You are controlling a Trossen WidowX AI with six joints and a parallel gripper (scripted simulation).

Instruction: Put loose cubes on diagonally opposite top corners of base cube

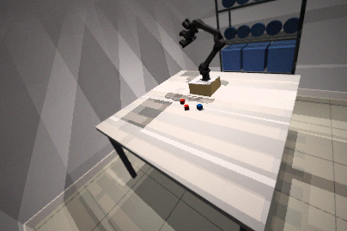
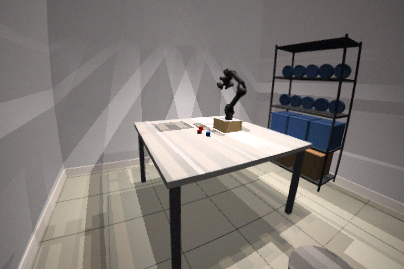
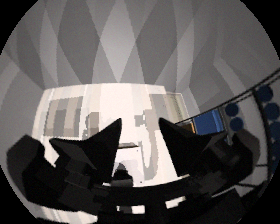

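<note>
Right now my gripper tip is 290 mm short of the blue cube, 360 mm to the right of it and 390 mm above it.
</note>
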